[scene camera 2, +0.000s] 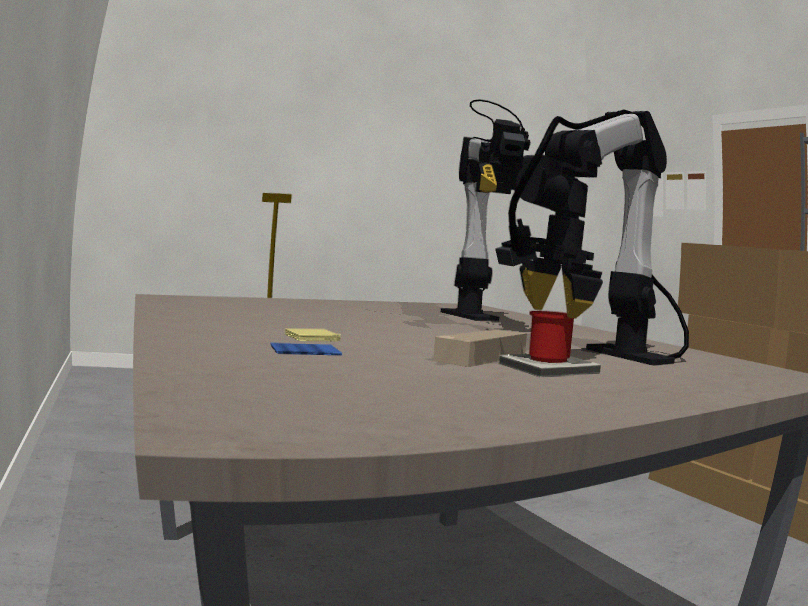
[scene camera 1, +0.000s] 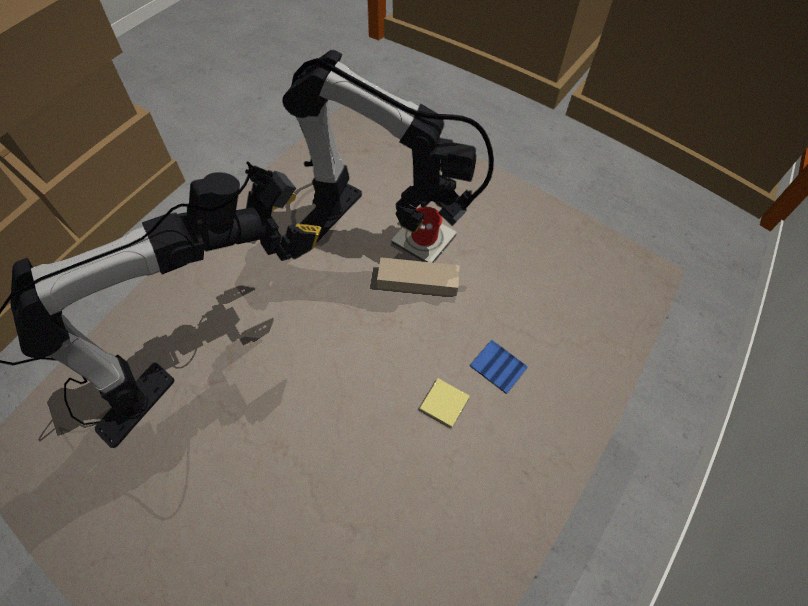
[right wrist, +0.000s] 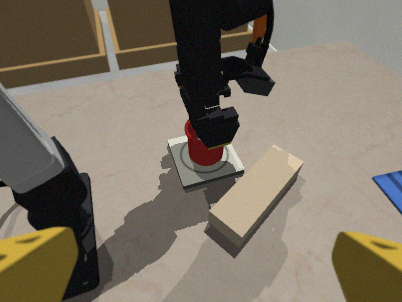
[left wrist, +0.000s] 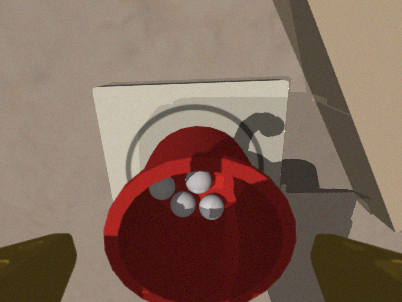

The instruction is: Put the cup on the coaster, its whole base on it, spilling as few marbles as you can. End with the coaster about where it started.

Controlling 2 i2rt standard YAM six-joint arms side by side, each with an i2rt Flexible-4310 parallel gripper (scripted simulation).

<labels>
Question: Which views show my right gripper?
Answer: Scene camera 2, scene camera 1 and the right wrist view only.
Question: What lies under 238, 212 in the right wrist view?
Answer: A tan wooden block.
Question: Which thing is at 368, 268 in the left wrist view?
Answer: My left gripper.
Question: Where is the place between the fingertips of my left gripper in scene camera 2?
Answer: At 554, 313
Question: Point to a red cup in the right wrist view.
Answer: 198, 152
</labels>
